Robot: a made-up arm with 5 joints. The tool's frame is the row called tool. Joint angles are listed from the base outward.
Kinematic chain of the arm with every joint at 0, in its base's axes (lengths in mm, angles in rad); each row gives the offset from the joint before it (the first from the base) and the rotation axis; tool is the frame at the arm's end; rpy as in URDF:
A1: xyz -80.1 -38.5 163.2 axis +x
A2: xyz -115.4 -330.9 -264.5 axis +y
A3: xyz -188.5 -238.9 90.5 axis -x
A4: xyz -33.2 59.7 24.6 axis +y
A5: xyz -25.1 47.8 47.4 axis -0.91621 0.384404 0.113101
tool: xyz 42.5 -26 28.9 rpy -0.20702 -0.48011 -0.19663
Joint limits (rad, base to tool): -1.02..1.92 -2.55..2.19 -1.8..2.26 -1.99..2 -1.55..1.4
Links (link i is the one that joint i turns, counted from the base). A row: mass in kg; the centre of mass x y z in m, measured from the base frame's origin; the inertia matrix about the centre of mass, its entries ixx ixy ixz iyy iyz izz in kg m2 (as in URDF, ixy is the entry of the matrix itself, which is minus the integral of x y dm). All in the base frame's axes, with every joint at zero. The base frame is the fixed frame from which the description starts. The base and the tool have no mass.
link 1: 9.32; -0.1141 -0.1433 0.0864; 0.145 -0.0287 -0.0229 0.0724 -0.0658 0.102
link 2: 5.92; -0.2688 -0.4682 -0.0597; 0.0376 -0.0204 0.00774 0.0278 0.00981 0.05
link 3: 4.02; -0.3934 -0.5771 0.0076; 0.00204 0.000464 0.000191 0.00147 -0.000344 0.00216
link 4: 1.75; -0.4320 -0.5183 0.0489; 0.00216 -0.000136 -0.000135 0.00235 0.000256 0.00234
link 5: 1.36; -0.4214 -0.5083 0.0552; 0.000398 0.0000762 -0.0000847 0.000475 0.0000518 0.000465
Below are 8 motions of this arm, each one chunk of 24 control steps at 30 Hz.
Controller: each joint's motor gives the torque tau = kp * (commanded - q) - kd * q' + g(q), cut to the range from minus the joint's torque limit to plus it. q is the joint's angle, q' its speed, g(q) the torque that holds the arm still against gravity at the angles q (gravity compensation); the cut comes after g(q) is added. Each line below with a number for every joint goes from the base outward.
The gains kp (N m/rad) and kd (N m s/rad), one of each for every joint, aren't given. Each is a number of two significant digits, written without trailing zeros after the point. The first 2 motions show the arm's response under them.
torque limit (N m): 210 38 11 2.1 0.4
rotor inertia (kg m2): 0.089 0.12 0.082 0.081 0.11
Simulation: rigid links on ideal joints. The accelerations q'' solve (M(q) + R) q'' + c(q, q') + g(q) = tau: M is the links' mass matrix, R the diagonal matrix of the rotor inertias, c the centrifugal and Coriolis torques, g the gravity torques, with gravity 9.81 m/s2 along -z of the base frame. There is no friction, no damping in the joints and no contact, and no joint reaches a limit. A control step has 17 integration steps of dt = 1/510 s. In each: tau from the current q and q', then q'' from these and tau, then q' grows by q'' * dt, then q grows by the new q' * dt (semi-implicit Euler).
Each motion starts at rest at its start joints. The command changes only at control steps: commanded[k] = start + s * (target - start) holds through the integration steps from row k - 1 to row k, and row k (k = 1, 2, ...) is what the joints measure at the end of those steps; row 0 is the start. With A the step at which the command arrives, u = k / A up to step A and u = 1 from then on. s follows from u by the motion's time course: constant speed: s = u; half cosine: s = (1 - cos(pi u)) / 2; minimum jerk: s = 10 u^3 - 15 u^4 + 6 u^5; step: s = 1 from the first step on.
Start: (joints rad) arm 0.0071 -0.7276 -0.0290 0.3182 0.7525
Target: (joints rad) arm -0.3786 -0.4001 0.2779 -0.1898 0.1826
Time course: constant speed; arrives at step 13
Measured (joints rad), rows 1 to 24:
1: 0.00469 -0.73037 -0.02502 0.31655 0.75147
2: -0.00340 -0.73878 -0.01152 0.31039 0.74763
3: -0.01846 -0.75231 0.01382 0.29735 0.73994
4: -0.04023 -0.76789 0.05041 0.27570 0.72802
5: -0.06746 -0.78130 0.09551 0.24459 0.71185
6: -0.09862 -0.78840 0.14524 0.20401 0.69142
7: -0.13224 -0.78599 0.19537 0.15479 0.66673
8: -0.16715 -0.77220 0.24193 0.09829 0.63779
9: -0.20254 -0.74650 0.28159 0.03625 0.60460
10: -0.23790 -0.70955 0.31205 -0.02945 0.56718
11: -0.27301 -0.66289 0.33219 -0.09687 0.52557
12: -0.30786 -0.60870 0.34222 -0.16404 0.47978
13: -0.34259 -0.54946 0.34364 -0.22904 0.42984
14: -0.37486 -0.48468 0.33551 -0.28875 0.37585
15: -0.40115 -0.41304 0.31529 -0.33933 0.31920
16: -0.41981 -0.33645 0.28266 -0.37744 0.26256
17: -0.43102 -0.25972 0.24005 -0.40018 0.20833
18: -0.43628 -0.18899 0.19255 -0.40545 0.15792
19: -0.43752 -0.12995 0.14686 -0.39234 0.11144
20: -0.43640 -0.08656 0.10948 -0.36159 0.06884
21: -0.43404 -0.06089 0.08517 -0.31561 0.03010
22: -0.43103 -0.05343 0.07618 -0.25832 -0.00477
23: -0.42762 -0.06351 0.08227 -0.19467 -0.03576
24: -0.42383 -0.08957 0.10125 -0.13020 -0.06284
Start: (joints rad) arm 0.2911 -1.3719 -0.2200 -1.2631 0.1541
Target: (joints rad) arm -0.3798 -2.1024 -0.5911 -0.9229 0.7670
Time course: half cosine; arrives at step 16
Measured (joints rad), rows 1 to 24:
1: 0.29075 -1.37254 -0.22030 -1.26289 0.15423
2: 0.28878 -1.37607 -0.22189 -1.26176 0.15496
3: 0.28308 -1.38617 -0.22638 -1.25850 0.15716
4: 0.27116 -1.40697 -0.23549 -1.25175 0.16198
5: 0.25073 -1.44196 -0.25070 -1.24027 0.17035
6: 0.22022 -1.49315 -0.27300 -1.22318 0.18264
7: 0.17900 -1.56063 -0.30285 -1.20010 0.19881
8: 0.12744 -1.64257 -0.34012 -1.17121 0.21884
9: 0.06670 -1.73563 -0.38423 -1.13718 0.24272
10: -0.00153 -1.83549 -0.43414 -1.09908 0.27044
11: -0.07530 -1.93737 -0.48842 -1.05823 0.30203
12: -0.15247 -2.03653 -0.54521 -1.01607 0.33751
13: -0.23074 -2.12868 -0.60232 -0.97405 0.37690
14: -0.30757 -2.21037 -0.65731 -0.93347 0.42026
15: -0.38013 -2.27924 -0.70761 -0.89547 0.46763
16: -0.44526 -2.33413 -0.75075 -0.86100 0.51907
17: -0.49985 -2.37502 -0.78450 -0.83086 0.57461
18: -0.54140 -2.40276 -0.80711 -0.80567 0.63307
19: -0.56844 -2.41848 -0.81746 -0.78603 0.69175
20: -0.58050 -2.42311 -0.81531 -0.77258 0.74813
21: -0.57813 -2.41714 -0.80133 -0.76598 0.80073
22: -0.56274 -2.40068 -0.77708 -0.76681 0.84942
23: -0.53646 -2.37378 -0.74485 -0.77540 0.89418
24: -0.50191 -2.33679 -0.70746 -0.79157 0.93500
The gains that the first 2 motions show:
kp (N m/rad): 430 34 17 5.1 4.5
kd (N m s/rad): 19 1.4 0.62 0.24 0.35
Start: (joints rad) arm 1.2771 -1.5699 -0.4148 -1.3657 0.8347
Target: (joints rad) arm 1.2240 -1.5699 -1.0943 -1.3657 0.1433
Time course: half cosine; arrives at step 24
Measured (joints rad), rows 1 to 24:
1: 1.27709 -1.56993 -0.41504 -1.36572 0.83463
2: 1.27705 -1.57010 -0.41634 -1.36583 0.83424
3: 1.27694 -1.57058 -0.42009 -1.36613 0.83307
4: 1.27667 -1.57154 -0.42784 -1.36673 0.83050
5: 1.27619 -1.57310 -0.44104 -1.36772 0.82580
6: 1.27542 -1.57529 -0.46075 -1.36914 0.81820
7: 1.27429 -1.57804 -0.48749 -1.37097 0.80721
8: 1.27274 -1.58114 -0.52116 -1.37313 0.79257
9: 1.27073 -1.58431 -0.56112 -1.37548 0.77427
10: 1.26824 -1.58724 -0.60633 -1.37782 0.75230
11: 1.26525 -1.58963 -0.65542 -1.37995 0.72665
12: 1.26180 -1.59121 -0.70694 -1.38165 0.69728
13: 1.25789 -1.59179 -0.75944 -1.38270 0.66418
14: 1.25360 -1.59128 -0.81159 -1.38294 0.62732
15: 1.24900 -1.58966 -0.86225 -1.38224 0.58667
16: 1.24418 -1.58698 -0.91046 -1.38055 0.54221
17: 1.23926 -1.58335 -0.95543 -1.37787 0.49390
18: 1.23436 -1.57893 -0.99656 -1.37428 0.44172
19: 1.22963 -1.57389 -1.03332 -1.36990 0.38590
20: 1.22519 -1.56843 -1.06528 -1.36491 0.32775
21: 1.22117 -1.56277 -1.09206 -1.35951 0.26905
22: 1.21768 -1.55713 -1.11327 -1.35392 0.21163
23: 1.21482 -1.55170 -1.12860 -1.34838 0.15729
24: 1.21267 -1.54669 -1.13773 -1.34312 0.10690

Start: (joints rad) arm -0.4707 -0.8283 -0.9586 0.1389 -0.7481
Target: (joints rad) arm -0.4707 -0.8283 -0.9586 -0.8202 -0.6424
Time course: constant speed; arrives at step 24
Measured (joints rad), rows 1 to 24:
1: -0.47070 -0.82825 -0.95861 0.13758 -0.74800
2: -0.47072 -0.82809 -0.95863 0.13267 -0.74762
3: -0.47075 -0.82778 -0.95867 0.12234 -0.74682
4: -0.47082 -0.82728 -0.95874 0.10523 -0.74548
5: -0.47091 -0.82662 -0.95887 0.08055 -0.74353
6: -0.47104 -0.82583 -0.95907 0.04802 -0.74092
7: -0.47120 -0.82494 -0.95937 0.00787 -0.73765
8: -0.47138 -0.82403 -0.95977 -0.03919 -0.73373
9: -0.47158 -0.82314 -0.96027 -0.09211 -0.72921
10: -0.47178 -0.82236 -0.96083 -0.14956 -0.72416
11: -0.47196 -0.82175 -0.96140 -0.21005 -0.71865
12: -0.47211 -0.82136 -0.96190 -0.27203 -0.71279
13: -0.47219 -0.82123 -0.96223 -0.33399 -0.70668
14: -0.47221 -0.82140 -0.96232 -0.39457 -0.70040
15: -0.47214 -0.82187 -0.96212 -0.45261 -0.69406
16: -0.47200 -0.82264 -0.96161 -0.50724 -0.68776
17: -0.47177 -0.82369 -0.96083 -0.55786 -0.68155
18: -0.47148 -0.82498 -0.95985 -0.60420 -0.67552
19: -0.47114 -0.82646 -0.95876 -0.64628 -0.66971
20: -0.47077 -0.82807 -0.95769 -0.68439 -0.66415
21: -0.47040 -0.82973 -0.95676 -0.71905 -0.65888
22: -0.47004 -0.83138 -0.95605 -0.75092 -0.65389
23: -0.46972 -0.83293 -0.95564 -0.78079 -0.64919
24: -0.46946 -0.83432 -0.95557 -0.80948 -0.64475

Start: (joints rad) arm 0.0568 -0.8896 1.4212 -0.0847 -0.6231
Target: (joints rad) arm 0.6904 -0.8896 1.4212 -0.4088 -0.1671
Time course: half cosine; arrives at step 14
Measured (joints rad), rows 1 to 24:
1: 0.05731 -0.88876 1.42185 -0.08468 -0.62297
2: 0.06005 -0.88437 1.42505 -0.08467 -0.62220
3: 0.06787 -0.87255 1.43315 -0.08484 -0.61991
4: 0.08394 -0.84981 1.44741 -0.08579 -0.61494
5: 0.11117 -0.81443 1.46718 -0.08864 -0.60626
6: 0.15158 -0.76736 1.48975 -0.09514 -0.59335
7: 0.20578 -0.71292 1.51080 -0.10754 -0.57613
8: 0.27258 -0.65888 1.52537 -0.12827 -0.55455
9: 0.34888 -0.61574 1.52914 -0.15923 -0.52856
10: 0.43008 -0.59463 1.51978 -0.20117 -0.49818
11: 0.51109 -0.60430 1.49778 -0.25341 -0.46344
12: 0.58730 -0.64856 1.46632 -0.31396 -0.42440
13: 0.65535 -0.72524 1.43034 -0.37989 -0.38117
14: 0.71315 -0.82717 1.39530 -0.44744 -0.33397
15: 0.75985 -0.94364 1.36652 -0.51224 -0.28451
16: 0.79567 -1.06244 1.34880 -0.57050 -0.23522
17: 0.82113 -1.17244 1.34490 -0.62091 -0.18830
18: 0.83651 -1.26518 1.35475 -0.66232 -0.14529
19: 0.84197 -1.33495 1.37566 -0.69357 -0.10651
20: 0.83789 -1.37835 1.40347 -0.71376 -0.07193
21: 0.82515 -1.39398 1.43389 -0.72250 -0.04153
22: 0.80528 -1.38211 1.46347 -0.71994 -0.01528
23: 0.78040 -1.34441 1.48996 -0.70668 0.00686
24: 0.75299 -1.28372 1.51210 -0.68359 0.02492

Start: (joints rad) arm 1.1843 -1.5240 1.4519 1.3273 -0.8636
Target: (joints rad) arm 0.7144 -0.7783 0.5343 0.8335 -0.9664
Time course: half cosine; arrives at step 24
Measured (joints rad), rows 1 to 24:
1: 1.18420 -1.52397 1.45150 1.32720 -0.86361
2: 1.18366 -1.52376 1.44936 1.32661 -0.86366
3: 1.18208 -1.52302 1.44328 1.32485 -0.86381
4: 1.17870 -1.52114 1.43089 1.32104 -0.86415
5: 1.17275 -1.51729 1.41020 1.31419 -0.86478
6: 1.16348 -1.51040 1.38003 1.30335 -0.86581
7: 1.15034 -1.49932 1.34028 1.28771 -0.86736
8: 1.13294 -1.48286 1.29196 1.26673 -0.86955
9: 1.11118 -1.45993 1.23695 1.24020 -0.87246
10: 1.08518 -1.42962 1.17768 1.20829 -0.87617
11: 1.05530 -1.39135 1.11656 1.17155 -0.88072
12: 1.02207 -1.34495 1.05560 1.13087 -0.88610
13: 0.98617 -1.29073 0.99602 1.08735 -0.89228
14: 0.94839 -1.22950 0.93822 1.04226 -0.89919
15: 0.90955 -1.16243 0.88180 0.99691 -0.90672
16: 0.87056 -1.09096 0.82591 0.95254 -0.91472
17: 0.83236 -1.01656 0.76959 0.91033 -0.92305
18: 0.79589 -0.94070 0.71208 0.87124 -0.93153
19: 0.76211 -0.86472 0.65310 0.83604 -0.94000
20: 0.73188 -0.78993 0.59306 0.80529 -0.94828
21: 0.70590 -0.71777 0.53317 0.77935 -0.95619
22: 0.68465 -0.64986 0.47551 0.75849 -0.96358
23: 0.66831 -0.58809 0.42291 0.74297 -0.97031
24: 0.65690 -0.53452 0.37868 0.73312 -0.97624

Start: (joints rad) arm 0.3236 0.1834 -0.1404 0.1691 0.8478
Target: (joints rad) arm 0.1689 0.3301 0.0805 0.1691 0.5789
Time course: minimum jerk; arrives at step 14
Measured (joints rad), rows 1 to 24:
1: 0.32356 0.18337 -0.14030 0.16911 0.84778
2: 0.32319 0.18314 -0.13947 0.16920 0.84760
3: 0.32183 0.18233 -0.13636 0.16952 0.84688
4: 0.31847 0.18056 -0.12869 0.17020 0.84499
5: 0.31206 0.17768 -0.11409 0.17129 0.84109
6: 0.30175 0.17404 -0.09078 0.17262 0.83423
7: 0.28723 0.17067 -0.05831 0.17382 0.82364
8: 0.26884 0.16923 -0.01793 0.17434 0.80894
9: 0.24761 0.17178 0.02728 0.17361 0.79003
10: 0.22511 0.18034 0.07275 0.17122 0.76688
11: 0.20318 0.19639 0.11307 0.16700 0.73952
12: 0.18357 0.22043 0.14292 0.16109 0.70855
13: 0.16764 0.25167 0.15813 0.15391 0.67528
14: 0.15614 0.28817 0.15669 0.14613 0.64126
15: 0.14900 0.32717 0.13956 0.13866 0.60804
16: 0.14556 0.36570 0.11049 0.13256 0.57695
17: 0.14488 0.40114 0.07498 0.12886 0.54912
18: 0.14601 0.43145 0.03898 0.12842 0.52516
19: 0.14814 0.45521 0.00779 0.13172 0.50513
20: 0.15066 0.47152 -0.01471 0.13886 0.48904
21: 0.15319 0.47992 -0.02639 0.14942 0.47690
22: 0.15546 0.48036 -0.02694 0.16261 0.46871
23: 0.15737 0.47312 -0.01757 0.17730 0.46448
24: 0.15890 0.45888 -0.00061 0.19214 0.46420

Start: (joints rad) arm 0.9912 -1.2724 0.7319 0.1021 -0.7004
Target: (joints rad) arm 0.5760 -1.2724 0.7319 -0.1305 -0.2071
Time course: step
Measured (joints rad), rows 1 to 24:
1: 0.96913 -1.30056 0.71511 0.08704 -0.69823
2: 0.91311 -1.36557 0.68183 0.04691 -0.69193
3: 0.83549 -1.44329 0.65302 -0.01286 -0.68139
4: 0.74757 -1.51412 0.64392 -0.08621 -0.66649
5: 0.65853 -1.56497 0.66246 -0.16634 -0.64714
6: 0.57550 -1.58873 0.70971 -0.24609 -0.62325
7: 0.50398 -1.58303 0.78061 -0.32039 -0.59477
8: 0.44798 -1.54922 0.86480 -0.38723 -0.56165
9: 0.40994 -1.49129 0.94826 -0.44544 -0.52386
10: 0.39075 -1.41476 1.01601 -0.49481 -0.48134
11: 0.38984 -1.32594 1.05498 -0.53601 -0.43407
12: 0.40533 -1.23209 1.05601 -0.56994 -0.38220
13: 0.43406 -1.14188 1.01502 -0.59677 -0.32755
14: 0.47168 -1.06527 0.93384 -0.61512 -0.27284
15: 0.51288 -1.01186 0.82139 -0.62178 -0.22060
16: 0.55225 -0.98792 0.69412 -0.61268 -0.17214
17: 0.58528 -0.99436 0.57359 -0.58453 -0.12767
18: 0.60924 -1.02717 0.48061 -0.53624 -0.08726
19: 0.62357 -1.07946 0.42937 -0.46894 -0.05088
20: 0.62952 -1.14343 0.42471 -0.38550 -0.01847
21: 0.62935 -1.21149 0.46295 -0.29308 0.01008
22: 0.62540 -1.27744 0.53446 -0.20062 0.03485
23: 0.61948 -1.33712 0.62627 -0.11532 0.05590
24: 0.61270 -1.38834 0.72432 -0.04234 0.07325

